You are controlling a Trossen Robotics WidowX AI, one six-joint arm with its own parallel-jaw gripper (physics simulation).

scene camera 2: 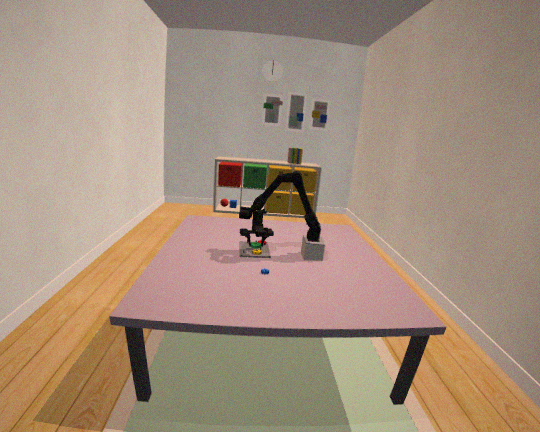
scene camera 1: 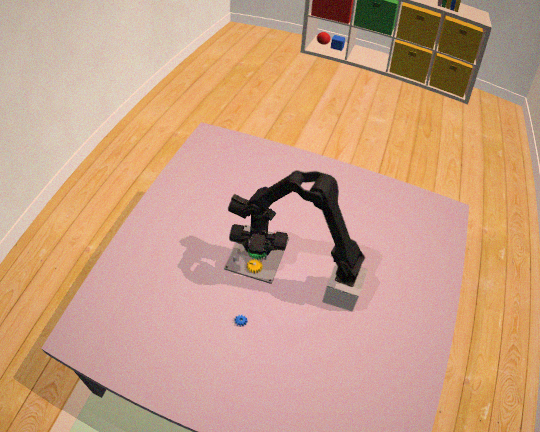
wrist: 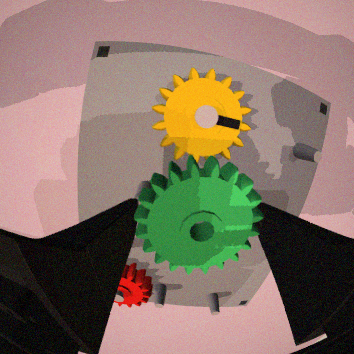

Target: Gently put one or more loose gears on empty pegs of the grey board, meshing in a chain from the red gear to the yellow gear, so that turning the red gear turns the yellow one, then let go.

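Places are measured from the arm's base along level axes (x back, y right, z up), in metres.
Where they show: gripper, fingertip midpoint: (scene camera 2: 255, 246) (wrist: 198, 208); arm's base, origin of the base link: (scene camera 2: 312, 239) (scene camera 1: 346, 276).
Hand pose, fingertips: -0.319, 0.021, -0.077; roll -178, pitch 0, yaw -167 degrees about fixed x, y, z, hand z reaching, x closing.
Things, the pixels of their top centre, and the offset from my fingertips, as dx, dy, dz. "spot": a spot on its surface instead. Level surfaces: height alone.
- green gear, middle of its top: (wrist: 201, 231) (scene camera 1: 257, 249) (scene camera 2: 255, 243) -0.001, +0.003, +0.016
- board, middle of its top: (wrist: 199, 237) (scene camera 1: 257, 248) (scene camera 2: 254, 244) -0.006, +0.017, +0.001
- yellow gear, middle of its top: (wrist: 204, 116) (scene camera 1: 254, 264) (scene camera 2: 257, 250) +0.011, -0.046, -0.003
- red gear, middle of its top: (wrist: 118, 292) (scene camera 2: 261, 241) +0.035, +0.096, -0.004
- blue gear, middle of its top: (scene camera 1: 241, 319) (scene camera 2: 265, 269) +0.057, -0.259, -0.012
- peg, surface spot: (wrist: 143, 190) spot: +0.030, -0.004, +0.004
- pink table, its level: dz -0.030
My gripper (scene camera 1: 257, 251) (scene camera 2: 256, 243) (wrist: 198, 208) is shut on the green gear (scene camera 1: 258, 256) (scene camera 2: 255, 245) (wrist: 175, 240), low over the board (scene camera 1: 270, 274) (wrist: 120, 90). The gear's hole looks dark, with no peg visible in it; whether it touches the board is unclear. The yellow gear (scene camera 1: 254, 266) (scene camera 2: 257, 252) (wrist: 185, 105) sits on a peg; the green teeth overlap its edge in the wrist view. The red gear (scene camera 2: 263, 243) (wrist: 135, 289) is partly hidden behind the left finger. The blue gear (scene camera 1: 241, 320) (scene camera 2: 265, 271) lies loose on the table.
Bare pegs (wrist: 304, 152) (wrist: 160, 295) (wrist: 214, 303) stand on the board. Another peg (wrist: 143, 190) is partly hidden beside the green gear. The arm's grey base block (scene camera 1: 341, 296) (scene camera 2: 313, 249) stands on the pink table (scene camera 1: 350, 370) (scene camera 2: 280, 305), to the board's right in the scene views.
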